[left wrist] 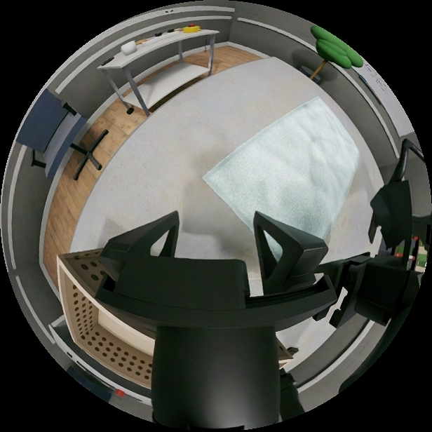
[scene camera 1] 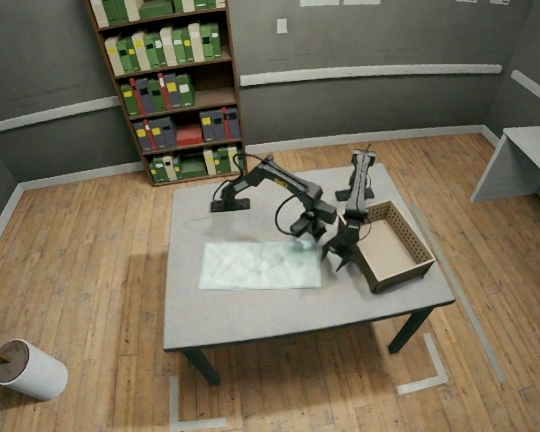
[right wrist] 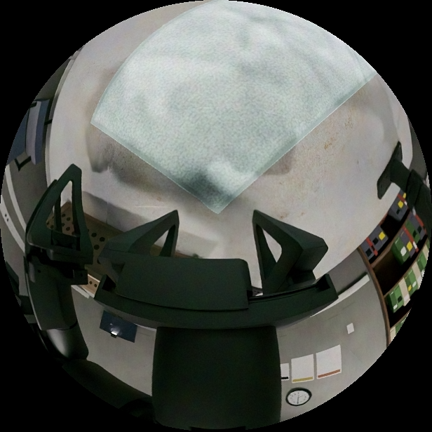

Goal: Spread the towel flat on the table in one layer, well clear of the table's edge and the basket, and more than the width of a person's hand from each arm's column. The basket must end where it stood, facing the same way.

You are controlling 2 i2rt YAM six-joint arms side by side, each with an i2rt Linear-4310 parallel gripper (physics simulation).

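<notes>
The pale green towel (scene camera 1: 260, 265) (left wrist: 300, 160) (right wrist: 225, 100) lies spread as a rectangle on the table, with faint ripples and a small raised, shaded spot near its back right corner in the scene view. Whether it is a single layer throughout cannot be told. The open-topped tan basket (scene camera 1: 402, 279) (left wrist: 120, 360) (right wrist: 100, 240) stands on the table at the right. My left gripper (scene camera 1: 332, 262) (left wrist: 216, 216) is open and empty between the towel's right edge and the basket. My right gripper (scene camera 1: 310, 237) (right wrist: 215, 215) is open and empty above the towel's back right corner.
The grey table (scene camera 1: 250, 320) has its front edge beyond the towel. The right arm's base (scene camera 1: 230, 205) stands at the back left and the left arm's base (scene camera 1: 342, 195) at the back right. The left forearm passes close beside the basket's left wall. A bookshelf (scene camera 1: 237, 100) stands behind.
</notes>
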